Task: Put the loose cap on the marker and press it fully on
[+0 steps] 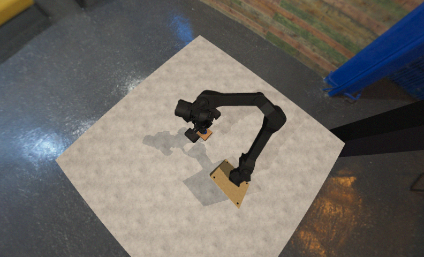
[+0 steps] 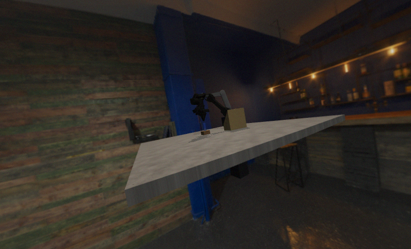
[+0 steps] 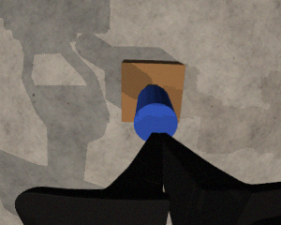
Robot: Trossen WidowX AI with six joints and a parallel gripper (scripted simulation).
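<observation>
My gripper tip is 50 mm above the blue cap. From my gripper tip the other things lie so: brown block: 110 mm below; holder corner: 90 mm below.
</observation>
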